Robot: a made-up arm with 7 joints.
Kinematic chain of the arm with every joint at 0, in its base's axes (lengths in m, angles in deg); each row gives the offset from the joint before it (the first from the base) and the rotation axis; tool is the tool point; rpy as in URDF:
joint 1: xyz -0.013 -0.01 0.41 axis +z
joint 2: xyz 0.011 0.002 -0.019 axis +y
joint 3: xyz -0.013 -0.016 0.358 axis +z
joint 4: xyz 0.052 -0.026 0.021 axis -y
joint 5: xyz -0.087 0 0.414 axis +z
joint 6: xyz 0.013 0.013 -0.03 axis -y
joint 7: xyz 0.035 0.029 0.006 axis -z
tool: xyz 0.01 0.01 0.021 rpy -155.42 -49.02 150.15
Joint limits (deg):
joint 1: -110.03..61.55
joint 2: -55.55..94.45
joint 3: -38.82..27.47
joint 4: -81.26..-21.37
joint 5: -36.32..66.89
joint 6: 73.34..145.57
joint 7: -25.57..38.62
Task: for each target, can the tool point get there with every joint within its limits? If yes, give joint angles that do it. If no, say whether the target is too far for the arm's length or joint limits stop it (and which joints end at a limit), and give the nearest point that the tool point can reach.
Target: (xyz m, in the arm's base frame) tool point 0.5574 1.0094 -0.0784
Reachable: no: too far | nearest point 0.3777 0.6795 0.1142 | short by 0.422 m
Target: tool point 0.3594 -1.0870 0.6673
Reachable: no: too far | nearest point 0.2571 -0.7911 0.5906 | short by 0.322 m
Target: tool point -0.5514 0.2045 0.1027
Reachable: no: joint limits stop it (at a limit: joint 1, joint 2, joint 3, joint 4, joint 5, joint 6) | nearest point -0.4630 -0.3609 -0.0122 | short by 0.584 m
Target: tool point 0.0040 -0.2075 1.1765
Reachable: yes | joints -29.91 -8.68 -27.84 -49.06 54.09 111.73 25.61
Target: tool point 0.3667 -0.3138 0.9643
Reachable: yes | joints -47.30 5.83 10.56 -74.51 37.92 87.72 -5.70
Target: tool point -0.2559 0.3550 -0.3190
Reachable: no: joint limits stop it (at a limit: joint 1, joint 2, joint 3, joint 4, joint 5, joint 6) | nearest point 0.0253 0.5157 -0.0495 | short by 0.421 m
